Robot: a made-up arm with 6 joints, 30 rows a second.
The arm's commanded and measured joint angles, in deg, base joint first. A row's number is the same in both.
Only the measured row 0 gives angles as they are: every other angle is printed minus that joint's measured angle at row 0.
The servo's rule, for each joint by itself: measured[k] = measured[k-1] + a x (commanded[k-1-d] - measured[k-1]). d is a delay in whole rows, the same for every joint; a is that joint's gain. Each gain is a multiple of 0.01, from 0.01 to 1. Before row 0 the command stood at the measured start. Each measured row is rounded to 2 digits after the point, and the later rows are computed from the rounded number. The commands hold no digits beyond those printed.
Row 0, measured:
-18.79, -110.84, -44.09, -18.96, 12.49, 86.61
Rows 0 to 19, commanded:
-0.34, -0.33, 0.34, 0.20, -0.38, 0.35
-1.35, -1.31, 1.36, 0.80, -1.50, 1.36
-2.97, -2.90, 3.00, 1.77, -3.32, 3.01
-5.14, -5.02, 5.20, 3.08, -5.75, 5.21
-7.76, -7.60, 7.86, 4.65, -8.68, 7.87
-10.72, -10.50, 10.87, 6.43, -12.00, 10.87
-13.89, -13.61, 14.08, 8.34, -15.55, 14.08
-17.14, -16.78, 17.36, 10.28, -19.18, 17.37
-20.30, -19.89, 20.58, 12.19, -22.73, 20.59
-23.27, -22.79, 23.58, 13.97, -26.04, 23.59
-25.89, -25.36, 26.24, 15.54, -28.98, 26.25
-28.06, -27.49, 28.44, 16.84, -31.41, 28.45
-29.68, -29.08, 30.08, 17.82, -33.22, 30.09
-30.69, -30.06, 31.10, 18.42, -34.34, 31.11
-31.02, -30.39, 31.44, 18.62, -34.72, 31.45
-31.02, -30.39, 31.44, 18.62, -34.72, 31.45
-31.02, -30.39, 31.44, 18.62, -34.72, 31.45
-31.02, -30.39, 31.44, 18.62, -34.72, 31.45
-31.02, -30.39, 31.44, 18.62, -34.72, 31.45
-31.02, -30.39, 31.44, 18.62, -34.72, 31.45
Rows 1 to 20, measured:
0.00, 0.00, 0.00, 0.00, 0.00, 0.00
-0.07, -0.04, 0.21, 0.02, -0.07, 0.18
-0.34, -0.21, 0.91, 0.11, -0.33, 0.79
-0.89, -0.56, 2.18, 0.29, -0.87, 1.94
-1.78, -1.14, 4.02, 0.60, -1.75, 3.64
-3.04, -1.98, 6.36, 1.05, -3.00, 5.84
-4.65, -3.09, 9.11, 1.64, -4.62, 8.46
-6.59, -4.46, 12.14, 2.38, -6.59, 11.38
-8.81, -6.06, 15.32, 3.25, -8.86, 14.49
-11.22, -7.86, 18.53, 4.23, -11.36, 17.66
-13.75, -9.80, 21.61, 5.30, -14.00, 20.74
-16.30, -11.82, 24.43, 6.43, -16.70, 23.61
-18.77, -13.86, 26.88, 7.58, -19.35, 26.13
-21.06, -15.84, 28.83, 8.71, -21.85, 28.19
-23.08, -17.69, 30.21, 9.78, -24.10, 29.71
-24.75, -19.34, 30.96, 10.75, -26.01, 30.61
-26.07, -20.78, 31.25, 11.62, -27.58, 31.05
-27.11, -22.03, 31.37, 12.39, -28.87, 31.26
-27.93, -23.12, 31.41, 13.08, -29.92, 31.36
-28.58, -24.07, 31.43, 13.69, -30.78, 31.41
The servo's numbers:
d 1
a 0.21 0.13 0.61 0.11 0.18 0.52

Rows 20 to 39, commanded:
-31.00, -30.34, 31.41, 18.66, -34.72, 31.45
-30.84, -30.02, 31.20, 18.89, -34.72, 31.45
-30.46, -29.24, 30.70, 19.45, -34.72, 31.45
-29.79, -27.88, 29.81, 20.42, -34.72, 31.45
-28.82, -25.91, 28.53, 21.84, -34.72, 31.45
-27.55, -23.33, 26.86, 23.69, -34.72, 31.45
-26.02, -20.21, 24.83, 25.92, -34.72, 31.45
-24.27, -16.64, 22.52, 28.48, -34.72, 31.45
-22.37, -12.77, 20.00, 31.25, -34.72, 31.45
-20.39, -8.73, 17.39, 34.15, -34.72, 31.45
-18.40, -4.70, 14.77, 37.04, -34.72, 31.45
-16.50, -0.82, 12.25, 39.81, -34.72, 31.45
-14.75, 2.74, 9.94, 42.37, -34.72, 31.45
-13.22, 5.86, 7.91, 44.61, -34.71, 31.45
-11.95, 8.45, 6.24, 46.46, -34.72, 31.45
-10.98, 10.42, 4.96, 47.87, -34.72, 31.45
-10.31, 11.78, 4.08, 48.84, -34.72, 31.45
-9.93, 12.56, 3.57, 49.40, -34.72, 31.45
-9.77, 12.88, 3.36, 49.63, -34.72, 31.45
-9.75, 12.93, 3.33, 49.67, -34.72, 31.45
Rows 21 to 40, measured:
-29.09, -24.89, 31.44, 14.23, -31.49, 31.43
-29.49, -25.60, 31.42, 14.72, -32.07, 31.44
-29.77, -26.17, 31.29, 15.18, -32.55, 31.45
-29.91, -26.57, 30.93, 15.65, -32.94, 31.45
-29.88, -26.74, 30.25, 16.17, -33.26, 31.45
-29.66, -26.63, 29.20, 16.79, -33.52, 31.45
-29.22, -26.20, 27.77, 17.55, -33.74, 31.45
-28.55, -25.42, 25.98, 18.47, -33.92, 31.45
-27.65, -24.28, 23.87, 19.57, -34.06, 31.45
-26.54, -22.78, 21.51, 20.85, -34.18, 31.45
-25.25, -20.95, 19.00, 22.31, -34.28, 31.45
-23.81, -18.84, 16.42, 23.93, -34.36, 31.45
-22.27, -16.50, 13.88, 25.68, -34.42, 31.45
-20.69, -14.00, 11.48, 27.52, -34.47, 31.45
-19.12, -11.42, 9.30, 29.40, -34.51, 31.45
-17.61, -8.84, 7.43, 31.28, -34.55, 31.45
-16.22, -6.34, 5.92, 33.10, -34.58, 31.45
-14.98, -3.98, 4.80, 34.83, -34.61, 31.45
-13.92, -1.83, 4.05, 36.43, -34.63, 31.45
-13.05, 0.08, 3.63, 37.88, -34.65, 31.45

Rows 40 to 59, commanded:
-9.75, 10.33, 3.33, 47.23, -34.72, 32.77
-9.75, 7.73, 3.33, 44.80, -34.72, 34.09
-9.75, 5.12, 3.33, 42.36, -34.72, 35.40
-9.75, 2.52, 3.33, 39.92, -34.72, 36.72
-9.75, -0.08, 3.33, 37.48, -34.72, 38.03
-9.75, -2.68, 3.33, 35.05, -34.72, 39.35
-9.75, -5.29, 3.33, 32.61, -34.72, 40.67
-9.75, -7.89, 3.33, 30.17, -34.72, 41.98
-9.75, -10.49, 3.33, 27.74, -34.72, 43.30
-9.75, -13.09, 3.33, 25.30, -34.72, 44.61
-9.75, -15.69, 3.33, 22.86, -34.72, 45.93
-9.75, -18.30, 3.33, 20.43, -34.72, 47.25
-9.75, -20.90, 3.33, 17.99, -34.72, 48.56
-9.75, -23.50, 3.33, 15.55, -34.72, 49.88
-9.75, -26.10, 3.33, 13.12, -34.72, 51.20
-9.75, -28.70, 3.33, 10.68, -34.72, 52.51
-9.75, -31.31, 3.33, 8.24, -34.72, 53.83
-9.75, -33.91, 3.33, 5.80, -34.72, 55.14
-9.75, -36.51, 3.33, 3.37, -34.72, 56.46
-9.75, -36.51, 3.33, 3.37, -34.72, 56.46
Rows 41 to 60, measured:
-12.36, 1.75, 3.45, 39.18, -34.66, 31.45
-11.81, 2.87, 3.38, 40.07, -34.67, 32.14
-11.38, 3.50, 3.35, 40.59, -34.68, 33.15
-11.04, 3.71, 3.34, 40.78, -34.69, 34.32
-10.77, 3.56, 3.33, 40.69, -34.70, 35.57
-10.56, 3.09, 3.33, 40.34, -34.70, 36.85
-10.39, 2.34, 3.33, 39.76, -34.70, 38.15
-10.26, 1.35, 3.33, 38.97, -34.70, 39.46
-10.15, 0.15, 3.33, 38.00, -34.70, 40.77
-10.07, -1.23, 3.33, 36.87, -34.70, 42.09
-10.00, -2.77, 3.33, 35.60, -34.70, 43.40
-9.95, -4.45, 3.33, 34.20, -34.70, 44.72
-9.91, -6.25, 3.33, 32.69, -34.70, 46.04
-9.88, -8.15, 3.33, 31.07, -34.70, 47.35
-9.85, -10.15, 3.33, 29.36, -34.70, 48.67
-9.83, -12.22, 3.33, 27.57, -34.70, 49.99
-9.81, -14.36, 3.33, 25.71, -34.70, 51.30
-9.80, -16.56, 3.33, 23.79, -34.70, 52.62
-9.79, -18.82, 3.33, 21.81, -34.70, 53.93
-9.78, -21.12, 3.33, 19.78, -34.70, 55.25

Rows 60 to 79, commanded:
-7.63, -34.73, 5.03, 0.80, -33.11, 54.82
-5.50, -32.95, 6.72, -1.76, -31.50, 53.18
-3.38, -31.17, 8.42, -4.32, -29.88, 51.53
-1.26, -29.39, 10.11, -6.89, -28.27, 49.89
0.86, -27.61, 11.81, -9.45, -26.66, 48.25
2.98, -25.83, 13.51, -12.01, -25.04, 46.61
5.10, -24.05, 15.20, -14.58, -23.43, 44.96
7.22, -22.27, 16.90, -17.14, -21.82, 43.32
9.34, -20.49, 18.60, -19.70, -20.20, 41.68
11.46, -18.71, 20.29, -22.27, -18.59, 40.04
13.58, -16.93, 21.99, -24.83, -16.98, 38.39
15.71, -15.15, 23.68, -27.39, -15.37, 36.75
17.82, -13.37, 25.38, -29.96, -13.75, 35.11
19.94, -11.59, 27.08, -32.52, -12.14, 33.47
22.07, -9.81, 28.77, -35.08, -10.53, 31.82
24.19, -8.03, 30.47, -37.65, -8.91, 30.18
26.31, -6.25, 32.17, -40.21, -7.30, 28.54
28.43, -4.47, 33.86, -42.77, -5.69, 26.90
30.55, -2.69, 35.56, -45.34, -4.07, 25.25
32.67, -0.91, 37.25, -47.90, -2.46, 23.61
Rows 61 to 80, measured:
-9.77, -23.12, 3.33, 17.97, -34.70, 55.88
-9.32, -24.63, 4.37, 16.08, -34.41, 55.33
-8.52, -25.71, 5.80, 14.12, -33.89, 54.21
-7.44, -26.42, 7.40, 12.09, -33.17, 52.82
-6.14, -26.81, 9.05, 10.00, -32.29, 51.30
-4.67, -26.91, 10.73, 7.86, -31.28, 49.71
-3.06, -26.77, 12.43, 5.67, -30.16, 48.10
-1.35, -26.42, 14.12, 3.44, -28.95, 46.47
0.45, -25.88, 15.82, 1.18, -27.67, 44.83
2.32, -25.18, 17.52, -1.12, -26.33, 43.19
4.24, -24.34, 19.21, -3.45, -24.94, 41.55
6.20, -23.38, 20.91, -5.80, -23.51, 39.91
8.20, -22.31, 22.60, -8.17, -22.04, 38.27
10.22, -21.15, 24.30, -10.57, -20.55, 36.63
12.26, -19.91, 26.00, -12.98, -19.04, 34.99
14.32, -18.60, 27.69, -15.41, -17.51, 33.34
16.39, -17.23, 29.39, -17.86, -15.96, 31.70
18.47, -15.80, 31.09, -20.32, -14.40, 30.06
20.56, -14.33, 32.78, -22.79, -12.83, 28.42
22.66, -12.82, 34.48, -25.27, -11.25, 26.77

